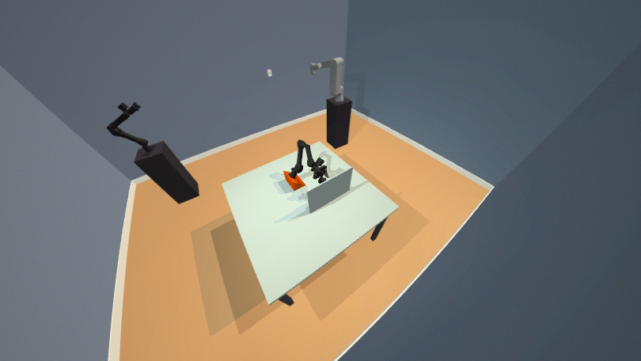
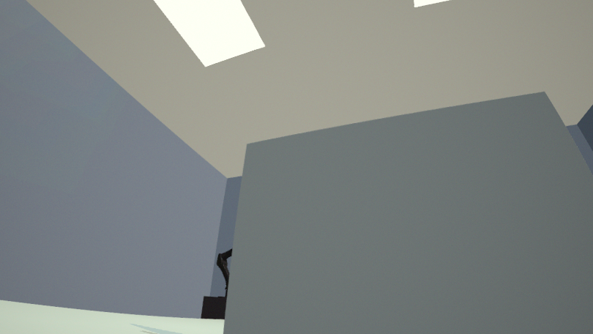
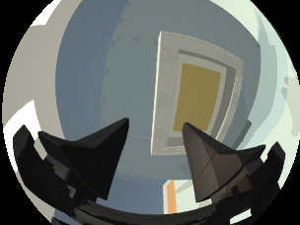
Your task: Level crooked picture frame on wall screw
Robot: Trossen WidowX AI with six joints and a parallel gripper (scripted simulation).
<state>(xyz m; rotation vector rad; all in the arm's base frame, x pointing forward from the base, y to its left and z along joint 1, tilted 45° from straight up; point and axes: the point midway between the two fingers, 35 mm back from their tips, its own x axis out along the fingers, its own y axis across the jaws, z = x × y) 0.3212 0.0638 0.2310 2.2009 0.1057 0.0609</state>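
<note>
Right now my gripper tip is 5 cm short of the picture frame, 2 cm to the left of it and 6 cm above it. From my gripper tip the other things lie so: wall panel: 6 cm ahead, 1 cm to the right, 7 cm below.
</note>
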